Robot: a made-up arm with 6 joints. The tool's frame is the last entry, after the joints. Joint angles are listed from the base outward. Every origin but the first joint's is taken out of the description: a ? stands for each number. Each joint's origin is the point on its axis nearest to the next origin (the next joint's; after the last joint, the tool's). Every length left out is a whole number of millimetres.
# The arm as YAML. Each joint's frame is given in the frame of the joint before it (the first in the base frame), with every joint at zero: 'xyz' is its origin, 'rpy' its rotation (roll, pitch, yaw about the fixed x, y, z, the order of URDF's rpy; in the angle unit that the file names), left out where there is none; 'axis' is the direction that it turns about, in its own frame. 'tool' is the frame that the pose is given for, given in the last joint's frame.
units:
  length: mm
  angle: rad
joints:
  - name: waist
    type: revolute
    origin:
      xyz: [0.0, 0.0, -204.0]
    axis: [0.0, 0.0, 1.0]
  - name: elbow
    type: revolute
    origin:
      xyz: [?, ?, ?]
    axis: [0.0, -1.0, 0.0]
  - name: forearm
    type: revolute
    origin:
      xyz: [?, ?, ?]
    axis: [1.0, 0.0, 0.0]
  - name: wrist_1
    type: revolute
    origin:
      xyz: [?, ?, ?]
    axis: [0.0, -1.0, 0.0]
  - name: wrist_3
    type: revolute
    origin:
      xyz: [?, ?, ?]
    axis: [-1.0, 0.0, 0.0]
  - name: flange
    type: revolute
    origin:
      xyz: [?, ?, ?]
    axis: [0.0, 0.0, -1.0]
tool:
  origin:
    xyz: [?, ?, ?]
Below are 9 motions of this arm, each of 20 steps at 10 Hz.
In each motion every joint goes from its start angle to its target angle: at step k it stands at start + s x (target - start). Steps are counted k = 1, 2, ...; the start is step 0. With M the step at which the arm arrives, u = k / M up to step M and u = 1 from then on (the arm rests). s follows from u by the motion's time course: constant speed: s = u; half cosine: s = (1 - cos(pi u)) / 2; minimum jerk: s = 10 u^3 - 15 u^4 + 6 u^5.
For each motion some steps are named. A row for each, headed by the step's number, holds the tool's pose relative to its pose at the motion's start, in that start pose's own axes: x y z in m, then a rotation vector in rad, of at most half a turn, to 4 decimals.
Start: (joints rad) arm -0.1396 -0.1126 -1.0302 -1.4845 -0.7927 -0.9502
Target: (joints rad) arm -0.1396 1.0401 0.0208 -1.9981 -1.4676 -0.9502
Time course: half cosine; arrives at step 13
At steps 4, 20:
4: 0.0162 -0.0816 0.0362 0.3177 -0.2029 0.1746
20: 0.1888 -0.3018 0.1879 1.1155 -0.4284 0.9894

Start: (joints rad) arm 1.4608 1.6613 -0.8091 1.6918 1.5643 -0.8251
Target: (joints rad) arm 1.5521 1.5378 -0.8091 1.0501 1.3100 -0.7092
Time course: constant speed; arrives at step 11
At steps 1, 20:
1: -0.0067 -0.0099 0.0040 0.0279 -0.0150 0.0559
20: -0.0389 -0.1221 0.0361 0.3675 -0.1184 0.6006

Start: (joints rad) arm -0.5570 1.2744 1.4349 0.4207 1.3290 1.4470
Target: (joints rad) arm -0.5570 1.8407 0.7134 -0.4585 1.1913 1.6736
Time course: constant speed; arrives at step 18
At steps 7, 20:
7: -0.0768 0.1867 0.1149 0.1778 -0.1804 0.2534
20: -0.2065 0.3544 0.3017 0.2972 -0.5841 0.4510

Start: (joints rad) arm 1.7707 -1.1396 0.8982 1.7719 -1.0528 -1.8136
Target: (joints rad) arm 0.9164 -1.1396 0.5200 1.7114 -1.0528 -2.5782
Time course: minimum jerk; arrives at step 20
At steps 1, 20:
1: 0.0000 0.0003 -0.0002 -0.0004 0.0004 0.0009
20: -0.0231 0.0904 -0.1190 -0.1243 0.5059 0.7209

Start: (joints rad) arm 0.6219 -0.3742 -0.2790 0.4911 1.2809 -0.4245
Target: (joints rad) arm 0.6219 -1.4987 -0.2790 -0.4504 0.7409 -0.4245
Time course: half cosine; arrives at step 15
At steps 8, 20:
8: -0.1364 -0.2074 0.0629 0.4106 0.1646 1.0881
20: -0.0842 -0.3870 0.0906 0.6332 0.5677 1.9092

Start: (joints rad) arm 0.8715 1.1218 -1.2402 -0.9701 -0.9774 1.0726
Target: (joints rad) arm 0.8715 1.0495 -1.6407 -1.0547 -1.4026 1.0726
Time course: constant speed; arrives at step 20
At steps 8, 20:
8: -0.0138 -0.0404 0.0279 0.1010 0.0113 -0.0933
20: -0.0483 -0.0980 0.0654 0.2858 0.0133 -0.1978

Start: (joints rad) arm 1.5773 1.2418 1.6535 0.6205 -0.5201 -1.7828
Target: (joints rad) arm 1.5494 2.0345 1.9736 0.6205 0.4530 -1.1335
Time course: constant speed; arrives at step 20
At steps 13, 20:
13: -0.0915 -0.2459 -0.1087 0.1530 0.1810 -0.1424
20: -0.0841 -0.3785 -0.2244 0.1712 0.3000 -0.1888

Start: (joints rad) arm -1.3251 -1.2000 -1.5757 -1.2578 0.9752 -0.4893
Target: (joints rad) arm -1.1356 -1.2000 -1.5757 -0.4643 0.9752 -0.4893
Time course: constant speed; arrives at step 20
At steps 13, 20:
13: 0.0670 0.0204 -0.0188 -0.1648 -0.1762 -0.5184
20: 0.1047 0.0162 -0.0276 -0.2775 -0.2691 -0.7896

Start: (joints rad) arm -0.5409 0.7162 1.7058 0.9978 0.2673 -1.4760
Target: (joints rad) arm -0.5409 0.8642 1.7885 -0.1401 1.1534 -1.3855
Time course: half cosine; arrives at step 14
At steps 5, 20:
5: -0.0097 -0.0639 0.0828 0.2762 0.2329 0.1101
20: 0.0131 -0.3314 0.1407 0.7260 0.7432 0.7698

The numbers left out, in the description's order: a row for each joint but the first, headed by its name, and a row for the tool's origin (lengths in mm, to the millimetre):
elbow: 45.0 55.0 0.0
forearm: -115.0 0.0 -270.0
wrist_1: 0.0 -261.0 26.0
wrist_3: 22.0 0.0 49.0
flange: 0.0 -180.0 18.0
tool: 39.0 328.0 0.0

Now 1 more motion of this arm.
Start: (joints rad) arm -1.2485 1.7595 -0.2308 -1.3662 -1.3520 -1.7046
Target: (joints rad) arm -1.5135 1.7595 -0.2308 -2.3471 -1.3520 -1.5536
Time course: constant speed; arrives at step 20
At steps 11, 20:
11: 0.2089 0.0039 0.0328 -0.0257 0.0200 -0.6344
20: 0.3441 -0.0749 0.0572 -0.0606 -0.0249 -1.1510

